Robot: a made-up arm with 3 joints. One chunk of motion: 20 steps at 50 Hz.
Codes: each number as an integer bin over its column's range. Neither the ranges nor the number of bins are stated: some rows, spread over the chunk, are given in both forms.
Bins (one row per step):
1: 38 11 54
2: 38 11 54
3: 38 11 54
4: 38 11 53
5: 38 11 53
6: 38 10 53
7: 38 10 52
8: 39 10 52
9: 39 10 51
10: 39 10 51
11: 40 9 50
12: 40 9 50
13: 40 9 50
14: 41 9 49
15: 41 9 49
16: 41 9 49
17: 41 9 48
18: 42 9 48
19: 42 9 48
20: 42 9 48
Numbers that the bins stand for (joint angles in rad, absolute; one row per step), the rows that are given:
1: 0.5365 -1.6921 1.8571
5: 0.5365 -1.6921 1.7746
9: 0.6190 -1.7746 1.6095
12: 0.7016 -1.8571 1.5270
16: 0.7841 -1.8571 1.4444
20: 0.8667 -1.8571 1.3619
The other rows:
2: 0.5365 -1.6921 1.8571
3: 0.5365 -1.6921 1.8571
4: 0.5365 -1.6921 1.7746
6: 0.5365 -1.7746 1.7746
7: 0.5365 -1.7746 1.6921
8: 0.6190 -1.7746 1.6921
10: 0.6190 -1.7746 1.6095
11: 0.7016 -1.8571 1.5270
13: 0.7016 -1.8571 1.5270
14: 0.7841 -1.8571 1.4444
15: 0.7841 -1.8571 1.4444
17: 0.7841 -1.8571 1.3619
18: 0.8667 -1.8571 1.3619
19: 0.8667 -1.8571 1.3619

